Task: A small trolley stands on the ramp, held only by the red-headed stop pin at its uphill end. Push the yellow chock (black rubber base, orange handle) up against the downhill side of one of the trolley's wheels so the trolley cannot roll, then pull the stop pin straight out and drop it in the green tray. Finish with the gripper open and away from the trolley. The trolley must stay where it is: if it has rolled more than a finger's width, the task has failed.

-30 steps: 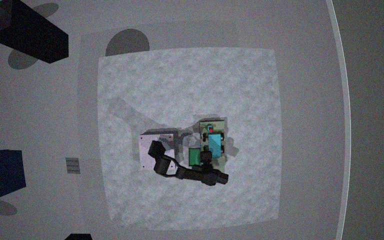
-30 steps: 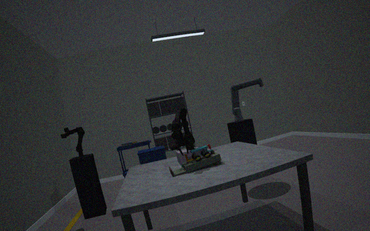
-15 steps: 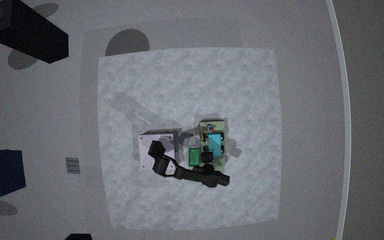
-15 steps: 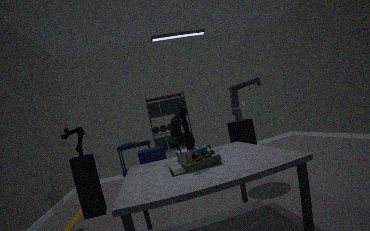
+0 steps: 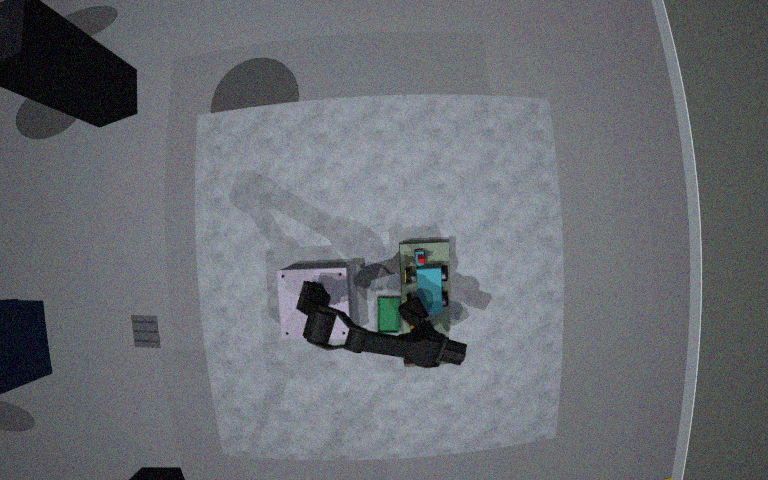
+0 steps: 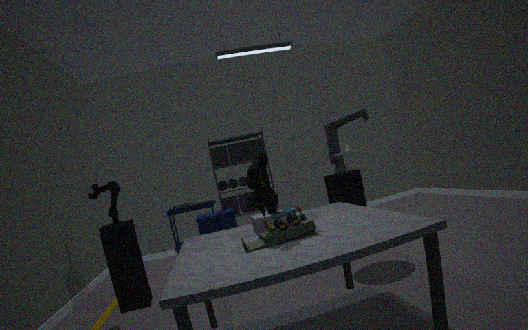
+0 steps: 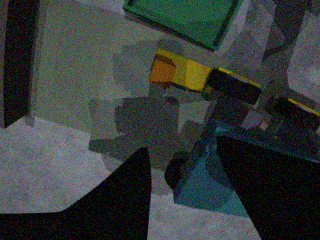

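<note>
Now: gripper tip 180 mm to the right of the red-headed stop pin, 30 mm above it and 20 mm short of it. Round my gripper tip: trolley (90 mm to the left, 50 mm below, 30 mm ahead); then yellow chock (70 mm below, 30 mm behind, 10 mm to the left); then green tray (160 mm below, 100 mm behind, 10 mm to the left).
</note>
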